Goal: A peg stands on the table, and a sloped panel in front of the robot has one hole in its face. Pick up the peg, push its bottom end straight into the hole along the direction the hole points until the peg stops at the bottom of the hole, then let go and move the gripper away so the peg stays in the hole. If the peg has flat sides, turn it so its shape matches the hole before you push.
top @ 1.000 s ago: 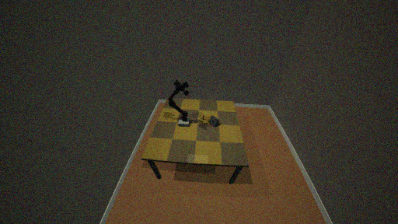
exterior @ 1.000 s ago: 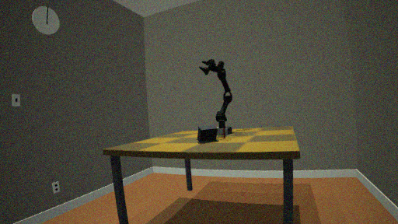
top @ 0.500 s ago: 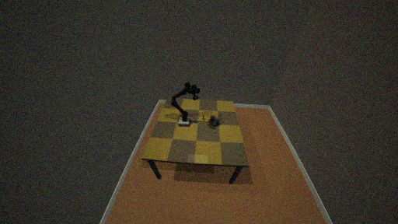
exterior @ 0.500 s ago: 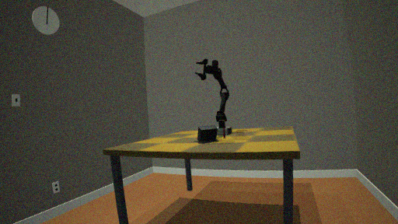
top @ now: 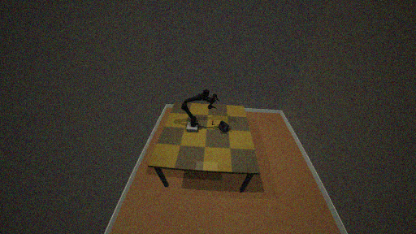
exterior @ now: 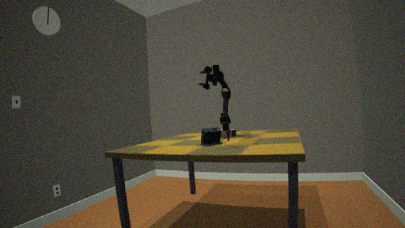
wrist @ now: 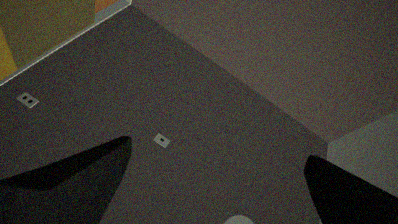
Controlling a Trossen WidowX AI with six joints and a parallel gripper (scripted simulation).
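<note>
Now: the round red peg 20 mm behind my gripper tip, 200 mm to the left of it and 450 mm below it. From my gripper tip the other things lie so: dark grey sloped panel (130 mm ahead, 90 mm to the left, 450 mm below).
</note>
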